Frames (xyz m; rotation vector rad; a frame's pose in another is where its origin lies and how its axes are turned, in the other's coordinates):
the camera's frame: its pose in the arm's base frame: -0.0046 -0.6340 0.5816 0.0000 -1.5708 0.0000
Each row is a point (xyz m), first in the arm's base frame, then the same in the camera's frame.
Working: the arm's base frame: its pose in the camera's frame: -0.5816 0.6340 -0.0046 0.0000 1.5708 0.0000

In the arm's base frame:
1: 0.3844 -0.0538 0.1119
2: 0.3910 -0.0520 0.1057
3: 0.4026 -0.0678 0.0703
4: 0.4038 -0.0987 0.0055
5: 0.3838 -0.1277 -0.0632
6: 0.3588 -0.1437 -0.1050
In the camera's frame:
1: -0.4697 0.5802 -0.3890
2: -0.4759 0.5820 -0.3956
3: -0.5113 0.5662 -0.4072
4: -0.5761 0.5353 -0.4084
5: -0.6448 0.5063 -0.3884
6: -0.6866 0.4903 -0.3634

